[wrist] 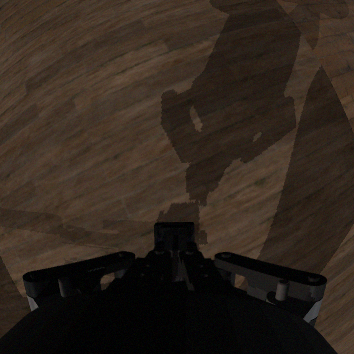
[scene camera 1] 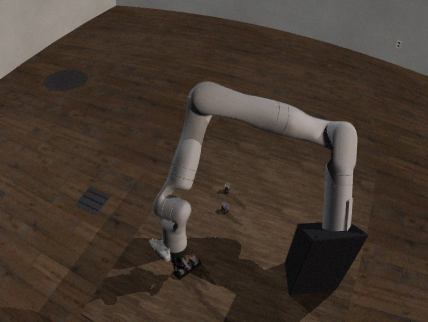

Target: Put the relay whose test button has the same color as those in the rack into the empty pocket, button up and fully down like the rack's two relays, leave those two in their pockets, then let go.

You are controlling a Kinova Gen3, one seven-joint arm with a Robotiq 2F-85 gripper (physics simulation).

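Pixels of known places: gripper, fingertip midpoint: (wrist: 175,247) (scene camera 1: 177,268); arm's base, origin of the base link: (scene camera 1: 335,227).
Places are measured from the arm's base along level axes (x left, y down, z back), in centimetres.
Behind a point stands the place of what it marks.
The small black rack (scene camera 1: 191,270) @(x 17.4, y 27.2, z -42.3 cm) lies on the floor at lower centre in the scene view. Two red buttons show on relays (scene camera 1: 193,258) @(x 15.0, y 23.8, z -42.6 cm) in it. The rack's left end is dark and partly hidden by the gripper, so I cannot tell its pockets apart. My gripper (scene camera 1: 178,267) @(x 21.6, y 23.7, z -45.7 cm) (wrist: 175,247) @(x 21.6, y 23.7, z -45.7 cm) is shut and empty, pointing down at the rack's left end; its exact height is unclear. A loose relay with an orange-red spot (scene camera 1: 226,189) @(x -22.2, y 25.4, z -46.6 cm) stands on the floor behind the rack. A loose relay with a blue button (scene camera 1: 225,208) @(x -12.3, y 24.8, z -42.6 cm) stands a little nearer.
The arm's black pedestal (scene camera 1: 325,260) @(x 9.6, y 5.4, z 0.6 cm) stands at the right. A dark grooved floor panel (scene camera 1: 93,200) lies at the left, and a dark round disc (scene camera 1: 66,80) lies at the far left. Arm shadows fall across the floor around the rack and in the wrist view.
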